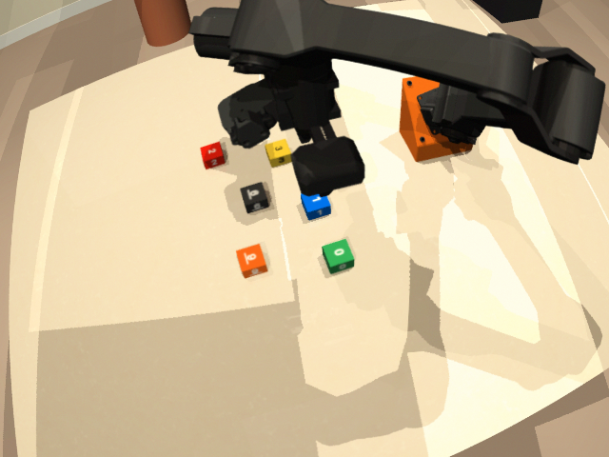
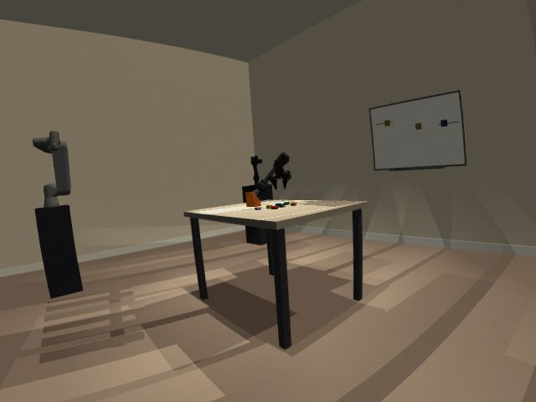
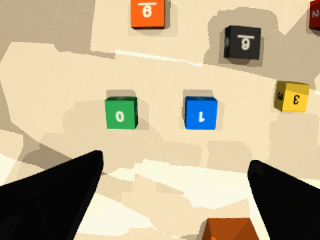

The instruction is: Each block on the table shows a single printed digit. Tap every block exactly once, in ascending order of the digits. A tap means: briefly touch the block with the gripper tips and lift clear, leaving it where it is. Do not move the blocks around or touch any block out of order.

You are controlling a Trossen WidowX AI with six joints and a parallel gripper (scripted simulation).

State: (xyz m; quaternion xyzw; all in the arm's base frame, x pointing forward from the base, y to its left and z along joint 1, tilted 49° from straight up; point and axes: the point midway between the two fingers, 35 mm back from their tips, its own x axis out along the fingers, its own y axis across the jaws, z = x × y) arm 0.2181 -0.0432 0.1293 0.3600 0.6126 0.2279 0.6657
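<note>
The green 0 block is 11 cm below my gripper tip and 6 cm to the left of it. Round my gripper tip: blue 1 block (11 cm below, 3 cm to the right, 1 cm behind); orange block (11 cm below, 10 cm ahead, 2 cm to the left); black block (11 cm below, 8 cm to the right, 7 cm ahead).
</note>
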